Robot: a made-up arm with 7 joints.
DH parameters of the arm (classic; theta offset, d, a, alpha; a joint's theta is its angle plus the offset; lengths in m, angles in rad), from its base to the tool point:
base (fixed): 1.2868 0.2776 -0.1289 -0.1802
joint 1: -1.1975 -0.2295 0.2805 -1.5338
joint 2: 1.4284 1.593 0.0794 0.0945
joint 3: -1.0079 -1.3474 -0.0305 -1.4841
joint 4: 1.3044 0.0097 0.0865 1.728
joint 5: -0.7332 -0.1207 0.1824 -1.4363
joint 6: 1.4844 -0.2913 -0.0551 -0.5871
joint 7: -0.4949 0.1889 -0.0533 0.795
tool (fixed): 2.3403 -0.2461 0 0
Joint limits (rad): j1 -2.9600..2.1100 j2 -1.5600..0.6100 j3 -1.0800..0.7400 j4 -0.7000..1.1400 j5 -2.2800..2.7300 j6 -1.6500..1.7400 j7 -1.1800..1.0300
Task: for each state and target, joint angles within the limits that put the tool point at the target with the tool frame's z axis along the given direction. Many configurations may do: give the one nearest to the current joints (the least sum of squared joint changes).
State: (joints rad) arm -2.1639 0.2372 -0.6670 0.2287 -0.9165 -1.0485 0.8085
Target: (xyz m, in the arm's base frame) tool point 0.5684 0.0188 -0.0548 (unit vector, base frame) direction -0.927 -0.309 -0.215
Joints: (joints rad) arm -1.6320 -0.1049 -0.9252 0.3380 -0.5738 -1.4580 0.5706
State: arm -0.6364 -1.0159 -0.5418 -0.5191 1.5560 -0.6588 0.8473
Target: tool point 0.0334 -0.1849 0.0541 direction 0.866 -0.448 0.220
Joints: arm -0.8916 -1.5298 -0.8273 -0.7000 1.2990 0.2265 0.8467
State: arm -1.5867 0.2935 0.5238 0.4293 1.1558 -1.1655 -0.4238
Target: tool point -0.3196 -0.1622 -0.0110 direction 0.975 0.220 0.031
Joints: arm -1.8740 -0.1031 0.2813 -0.2326 1.2023 -1.6439 -0.3610
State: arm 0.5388 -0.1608 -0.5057 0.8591 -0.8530 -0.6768 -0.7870
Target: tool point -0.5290 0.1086 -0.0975 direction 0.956 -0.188 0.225
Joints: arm 1.0723 0.4259 -0.4650 0.6287 -1.1294 -0.1531 -0.2696
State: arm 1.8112 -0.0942 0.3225 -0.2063 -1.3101 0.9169 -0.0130
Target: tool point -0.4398 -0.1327 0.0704 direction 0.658 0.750 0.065
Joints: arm 1.4301 -0.2405 0.1954 -0.5388 -0.8519 0.9875 0.0291
